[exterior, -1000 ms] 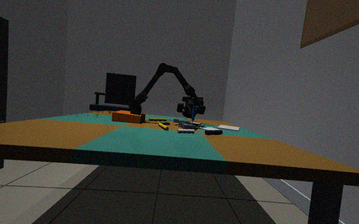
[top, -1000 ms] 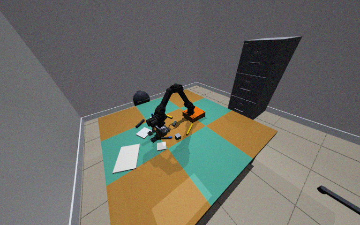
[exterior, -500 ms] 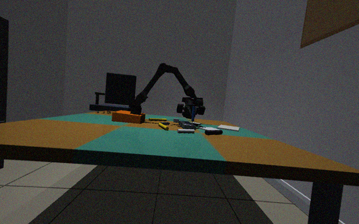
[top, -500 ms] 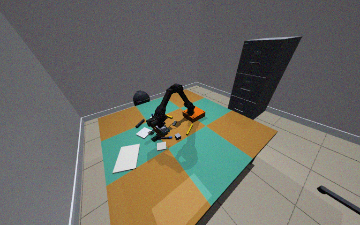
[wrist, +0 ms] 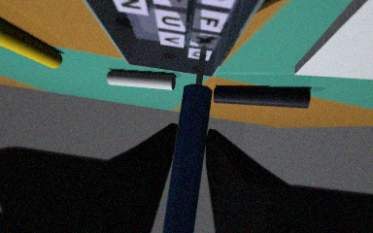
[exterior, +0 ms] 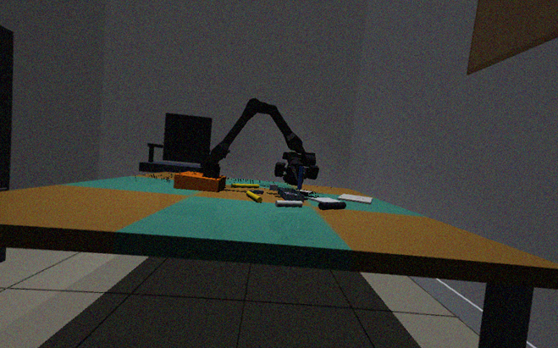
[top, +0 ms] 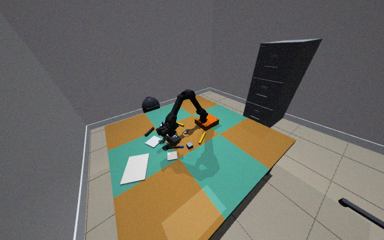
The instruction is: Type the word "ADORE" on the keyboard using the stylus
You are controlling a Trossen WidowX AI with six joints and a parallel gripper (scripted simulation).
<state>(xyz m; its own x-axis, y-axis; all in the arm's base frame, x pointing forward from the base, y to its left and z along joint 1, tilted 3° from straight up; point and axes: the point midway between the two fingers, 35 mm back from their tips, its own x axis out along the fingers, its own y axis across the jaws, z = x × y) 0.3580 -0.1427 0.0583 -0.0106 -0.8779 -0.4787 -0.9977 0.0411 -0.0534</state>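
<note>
The blue pen lies 2 cm ahead of my gripper tip, 23 cm to the left of it and 7 cm below it. Also, from my gripper tip: white marker (7 cm behind, 14 cm to the right, 7 cm below); blue stylus (1 cm below); dark marker (9 cm ahead, 13 cm to the right, 6 cm below).
</note>
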